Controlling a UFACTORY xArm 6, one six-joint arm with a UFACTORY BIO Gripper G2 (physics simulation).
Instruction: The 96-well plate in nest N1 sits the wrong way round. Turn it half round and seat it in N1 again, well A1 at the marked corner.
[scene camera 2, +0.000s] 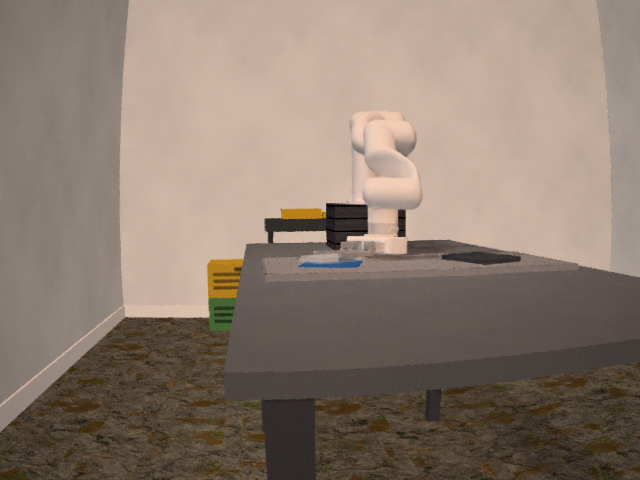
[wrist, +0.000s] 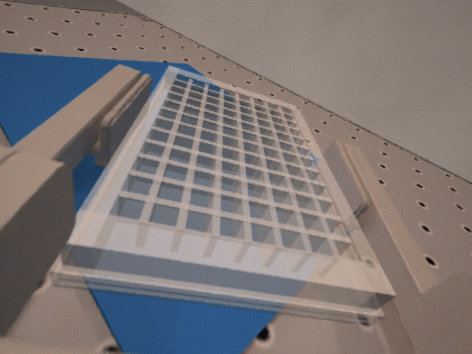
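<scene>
A clear 96-well plate (scene camera 2: 321, 258) (wrist: 235, 165) lies flat, set at an angle over a blue sheet (scene camera 2: 330, 264) (wrist: 30, 90) on the perforated deck (scene camera 2: 423, 267) (wrist: 400, 180). My gripper (scene camera 2: 333, 254) (wrist: 237, 150) is shut on the plate, with one finger pad against each long side in the wrist view. The plate's near short end, with a stepped lower rim, faces the wrist camera. Neither the outline of nest N1 nor the marked corner can be made out, and I cannot read which corner well A1 is at.
A flat black item (scene camera 2: 480, 257) lies on the deck to the right in the scene view. A black stack (scene camera 2: 345, 223) stands behind the gripper, partly hidden by the arm. Yellow (scene camera 2: 224, 279) and green (scene camera 2: 221, 314) crates stand on the floor left of the table (scene camera 2: 413, 320).
</scene>
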